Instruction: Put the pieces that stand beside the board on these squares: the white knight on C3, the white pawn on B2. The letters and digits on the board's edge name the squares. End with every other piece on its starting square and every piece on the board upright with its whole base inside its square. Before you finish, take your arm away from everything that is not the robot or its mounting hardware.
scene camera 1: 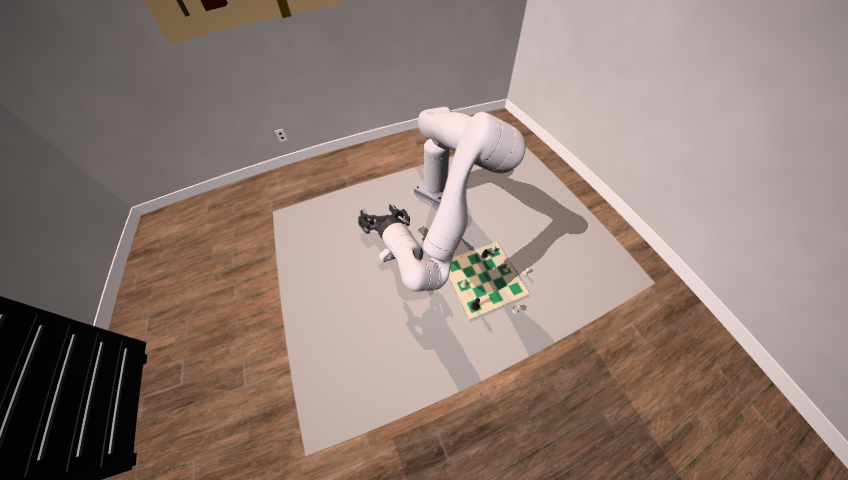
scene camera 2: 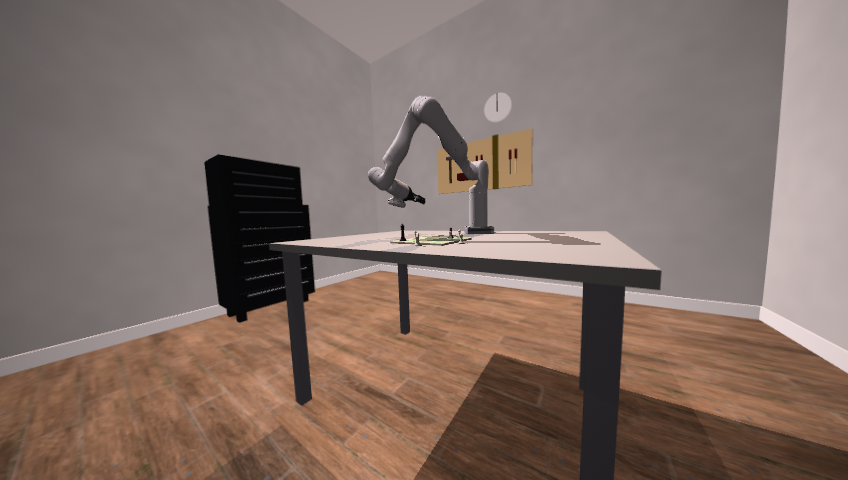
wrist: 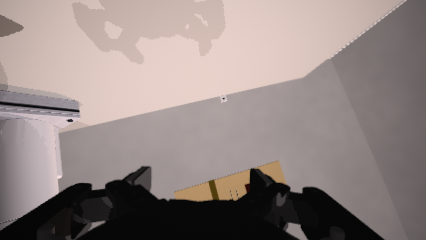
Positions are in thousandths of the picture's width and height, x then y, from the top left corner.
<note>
I see my gripper (scene camera 1: 444,434).
My gripper shows as well in the wrist view (wrist: 473,744).
</note>
